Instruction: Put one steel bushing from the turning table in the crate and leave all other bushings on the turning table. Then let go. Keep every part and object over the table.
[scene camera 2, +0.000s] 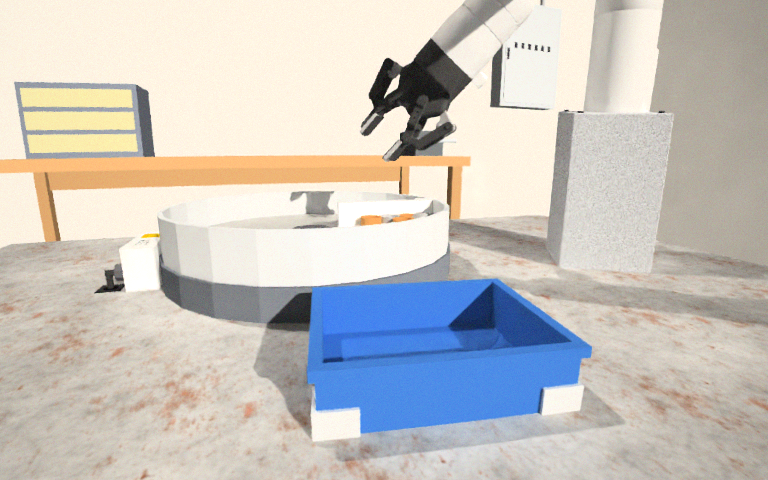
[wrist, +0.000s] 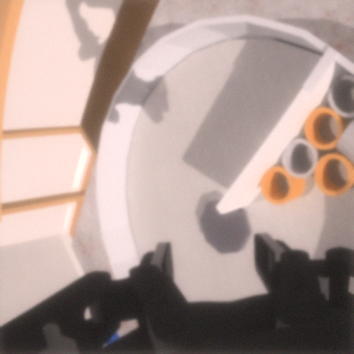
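Where they show: gripper, fingertip midpoint: (scene camera 2: 374, 147); arm's base, origin of the base link: (scene camera 2: 613, 111).
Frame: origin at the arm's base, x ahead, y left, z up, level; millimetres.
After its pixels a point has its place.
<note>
The gripper (scene camera 2: 381, 139) @(x 379, y -96, z -62 mm) (wrist: 214, 255) is partly open and empty, high above the turning table (scene camera 2: 254, 249) @(x 564, y 33, z -167 mm) (wrist: 112, 190). Grey steel bushings (wrist: 285, 159) (wrist: 332, 100) stand among orange bushings (wrist: 308, 129) (wrist: 266, 186) (wrist: 320, 175) beside a white divider (scene camera 2: 346, 213) @(x 408, y -142, z -164 mm) (wrist: 282, 135). Another grey bushing (wrist: 347, 139) is cut off at the right edge of the wrist view. In the scene view the turning table's wall hides most of the bushings. The blue crate (scene camera 2: 453, 390) @(x 464, y 249, z -221 mm) stands in front of the turning table; no bushing shows inside, though its front wall hides part of its floor.
A white box (scene camera 2: 141, 266) @(x 696, y -124, z -213 mm) stands on the stone-like table (scene camera 2: 169, 407) @(x 640, y 158, z -246 mm) at the turning table's left. A speckled pedestal (scene camera 2: 611, 192) @(x 53, y 50, z -124 mm) rises at the right. An orange bench (scene camera 2: 226, 162), a yellow-fronted cabinet (scene camera 2: 79, 120) and a wall box (scene camera 2: 532, 73) are behind.
</note>
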